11 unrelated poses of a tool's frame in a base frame.
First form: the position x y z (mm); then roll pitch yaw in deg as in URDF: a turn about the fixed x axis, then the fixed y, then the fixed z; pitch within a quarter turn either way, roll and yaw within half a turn.
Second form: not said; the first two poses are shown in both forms.
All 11 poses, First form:
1: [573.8 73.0 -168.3 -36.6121 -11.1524 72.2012]
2: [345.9 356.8 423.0 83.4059 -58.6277 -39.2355]
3: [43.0 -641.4 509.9 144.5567 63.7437 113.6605]
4: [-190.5 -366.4 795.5 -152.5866 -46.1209 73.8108]
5: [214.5 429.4 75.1 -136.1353 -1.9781 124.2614]
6: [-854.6 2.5 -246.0 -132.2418 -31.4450 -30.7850]
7: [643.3 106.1 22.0 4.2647 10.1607 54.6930]
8: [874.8 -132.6 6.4 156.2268 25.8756 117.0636]
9: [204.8 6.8 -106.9 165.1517 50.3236 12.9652]
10: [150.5 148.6 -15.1 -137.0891 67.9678 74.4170]
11: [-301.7 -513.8 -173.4 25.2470 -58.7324 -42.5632]
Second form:
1:
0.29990 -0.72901 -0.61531 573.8
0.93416 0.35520 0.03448 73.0
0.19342 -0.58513 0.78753 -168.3
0 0 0 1

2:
0.40323 -0.58431 -0.70427 345.9
-0.32928 0.62541 -0.70741 356.8
0.85380 0.51715 0.05978 423.0
0 0 0 1

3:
-0.17754 0.53750 0.82437 43.0
0.40520 0.80330 -0.43649 -641.4
-0.89682 0.25654 -0.36041 509.9
0 0 0 1

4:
0.19325 0.94503 -0.26375 -190.5
0.66565 0.07120 0.74286 -366.4
0.72080 -0.31913 -0.61530 795.5
0 0 0 1

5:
-0.56263 0.58241 -0.58672 214.5
0.82599 0.42566 -0.36955 429.4
0.03452 -0.69254 -0.72055 75.1
0 0 0 1

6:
0.73293 -0.01229 0.68019 -854.6
-0.43665 -0.77520 0.45650 2.5
0.52168 -0.63159 -0.57353 -246.0
0 0 0 1

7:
0.56889 -0.80623 0.16236 643.3
0.80327 0.58706 0.10058 106.1
-0.17641 0.07320 0.98159 22.0
0 0 0 1

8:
-0.40936 0.73490 0.54069 874.8
0.80122 0.57304 -0.17225 -132.6
-0.43642 0.36270 -0.82340 6.4
0 0 0 1

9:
0.62217 0.40907 -0.66750 204.8
0.14324 -0.89771 -0.41664 6.8
-0.76966 0.16361 -0.61713 -106.9
0 0 0 1

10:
0.10077 0.53595 -0.83822 150.5
0.36134 -0.80469 -0.47107 148.6
-0.92697 -0.25541 -0.27475 -15.1
0 0 0 1

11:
0.38229 0.34327 -0.85792 -301.7
-0.35108 0.91277 0.20878 -513.8
0.85475 0.22138 0.46946 -173.4
0 0 0 1

